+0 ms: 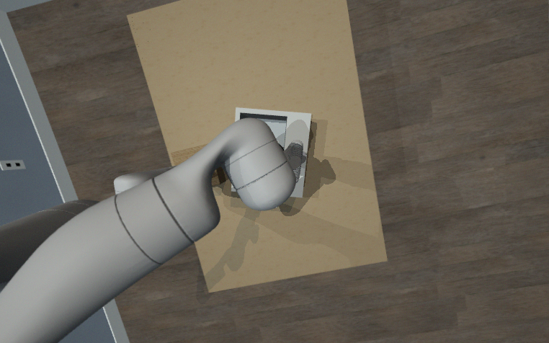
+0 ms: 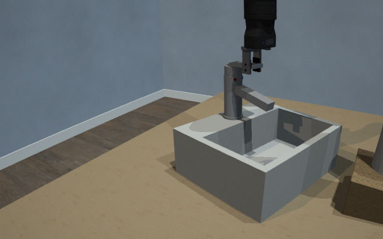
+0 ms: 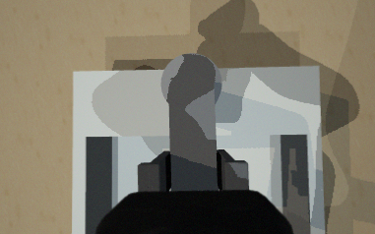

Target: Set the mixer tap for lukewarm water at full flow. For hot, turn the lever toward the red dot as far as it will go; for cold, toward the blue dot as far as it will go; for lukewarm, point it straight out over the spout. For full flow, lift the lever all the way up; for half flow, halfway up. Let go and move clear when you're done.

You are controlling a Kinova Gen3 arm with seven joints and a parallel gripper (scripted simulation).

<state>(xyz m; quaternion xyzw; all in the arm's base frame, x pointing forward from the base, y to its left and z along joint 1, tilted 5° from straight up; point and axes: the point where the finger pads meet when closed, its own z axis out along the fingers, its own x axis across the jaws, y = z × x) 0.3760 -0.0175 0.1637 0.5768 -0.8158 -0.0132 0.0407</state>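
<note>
Now: the flat lever 2 cm ahead of my hand and 1 cm to the right of it. Also, from my hand: grey square sink: 23 cm below, 5 cm behind, 2 cm to the left; then grey mixer tap: 5 cm below, 4 cm ahead, 1 cm to the right.
</note>
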